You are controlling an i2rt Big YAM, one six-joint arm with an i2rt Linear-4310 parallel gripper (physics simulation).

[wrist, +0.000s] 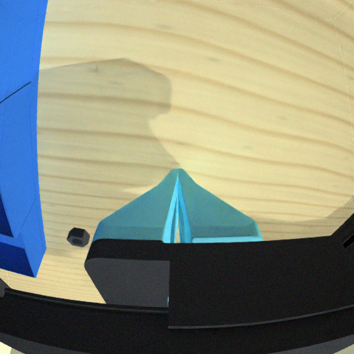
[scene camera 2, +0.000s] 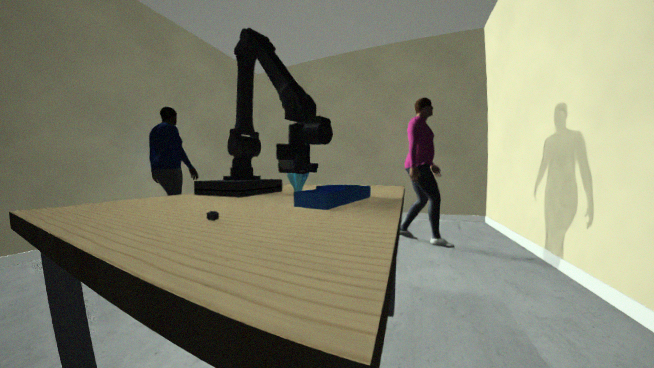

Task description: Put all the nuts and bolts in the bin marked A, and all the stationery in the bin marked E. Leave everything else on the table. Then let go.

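Frame: origin at the arm's base, x left, y down, z back, level; centimetres.
Where they show: arm's base, origin of the base link: (scene camera 2: 242,179).
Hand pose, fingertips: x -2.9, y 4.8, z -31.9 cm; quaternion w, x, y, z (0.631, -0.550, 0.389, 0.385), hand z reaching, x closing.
Each offset is from my fingertips to the centre of the thing. Level surfaces: height alone.
My gripper (scene camera 2: 298,191) (wrist: 177,176) is shut with nothing between its teal fingertips, low over the table beside the blue bin block. A dark hex nut (wrist: 78,237) lies on the table in the wrist view, between the blue bins and my left finger. In the scene view a dark nut {dy -0.4, dx -28.6, dz -6.8 cm} (scene camera 2: 212,215) lies on the table, well apart from the gripper, toward the camera. The blue bins {dy -1.7, dx +1.1, dz -12.9 cm} (scene camera 2: 327,197) (wrist: 20,165) stand close beside the gripper; their labels A and E do not show. No stationery shows in either view.
The wooden table {dy +0.3 cm} (scene camera 2: 280,250) (wrist: 260,110) bears the arm's black base (scene camera 2: 238,187) at its far side. A person in a blue top (scene camera 2: 166,145) and a person in a pink top (scene camera 2: 421,142) are beyond the table.
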